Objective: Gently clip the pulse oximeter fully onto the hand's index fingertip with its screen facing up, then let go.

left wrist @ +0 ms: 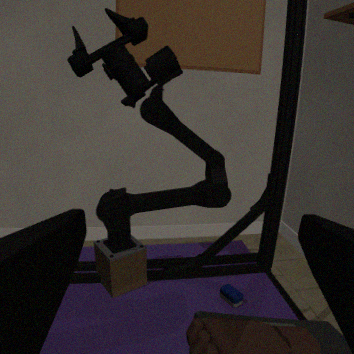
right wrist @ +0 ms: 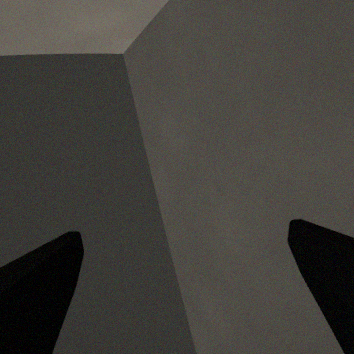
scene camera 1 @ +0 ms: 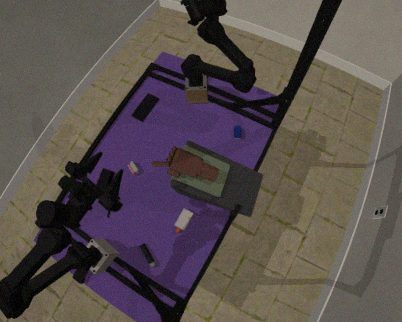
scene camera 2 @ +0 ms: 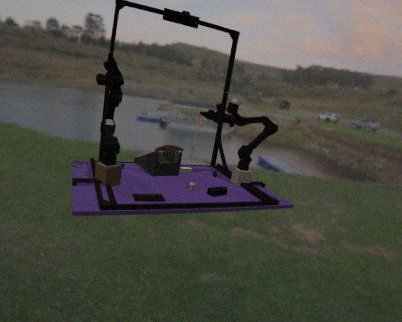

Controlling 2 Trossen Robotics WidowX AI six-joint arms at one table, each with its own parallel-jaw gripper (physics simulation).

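Note:
A small white and pink clip, the pulse oximeter, lies on the purple table top, left of the hand in scene camera 1. The brown hand rests on a green pad on a dark sloped block, its index finger pointing left in scene camera 1. My left gripper is open and empty, raised above the table, to the left of the oximeter in scene camera 1. My right gripper is open and empty, held high above its base.
The dark sloped block carries the hand. A blue item, a white box with an orange end, a dark cylinder, a flat black slab and a black block lie about. Black frame bars edge the table.

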